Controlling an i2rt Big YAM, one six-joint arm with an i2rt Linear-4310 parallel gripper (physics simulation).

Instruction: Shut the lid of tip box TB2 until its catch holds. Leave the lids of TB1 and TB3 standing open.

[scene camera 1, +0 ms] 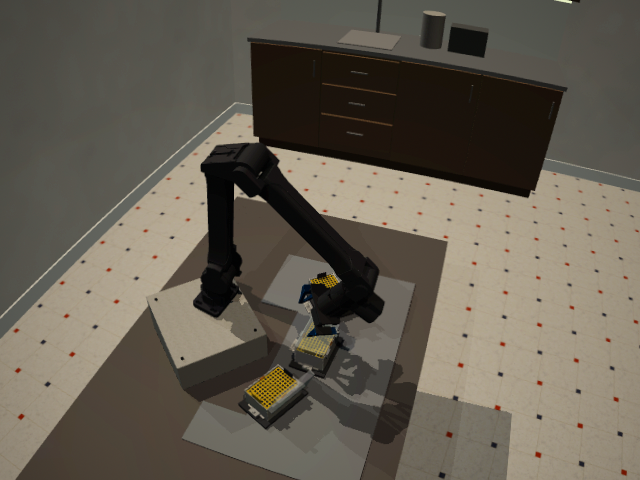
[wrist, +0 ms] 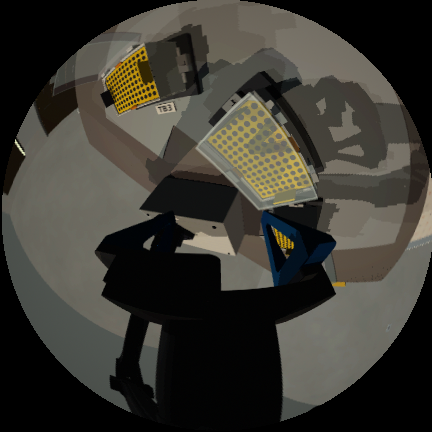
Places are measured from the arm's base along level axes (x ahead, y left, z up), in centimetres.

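Where they show: gripper, fingertip midpoint: [scene camera 1: 304, 319] [wrist: 217, 215]; arm's base, origin of the base link: [scene camera 1: 216, 297].
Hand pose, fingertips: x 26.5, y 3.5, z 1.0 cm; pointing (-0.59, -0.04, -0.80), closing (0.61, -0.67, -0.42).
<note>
Each offset is from my fingertips to the top centre of the thing. "spot": to the spot under its first point. Level surfaces: height alone.
The middle tip box, TB2 {dz -5.0, dx +2.5, dy +0.5 cm} [scene camera 1: 314, 351] [wrist: 250, 155], has its clear lid down over the yellow rack; whether its catch holds cannot be told. TB3 {dz -5.3, dx -2.1, dy +20.9 cm} [scene camera 1: 324, 281] [wrist: 131, 84] is at the back, its label readable in the wrist view, with its clear lid [wrist: 75, 67] standing open. TB1 {dz -5.3, dx +0.7, dy -19.2 cm} [scene camera 1: 271, 388] [wrist: 283, 239] is nearest the scene camera, its lid {spot: dz +1.4, dx +9.9, dy -18.5 cm} [scene camera 1: 306, 379] open; a finger partly hides this box in the wrist view. My gripper [scene camera 1: 314, 312] [wrist: 217, 215] is open and empty, low by TB2, with one blue finger over or beside its rear part. Contact cannot be told.
The grey mat {dz -12.8 cm} [scene camera 1: 320, 439] lies under the boxes on the brown table {dz -13.0 cm} [scene camera 1: 103, 413]. The pale base block [scene camera 1: 206, 346] [wrist: 195, 200] of the arm stands left of the boxes. My forearm hangs over the area between TB2 and TB3. A dark cabinet [scene camera 1: 356, 118] stands far behind.
</note>
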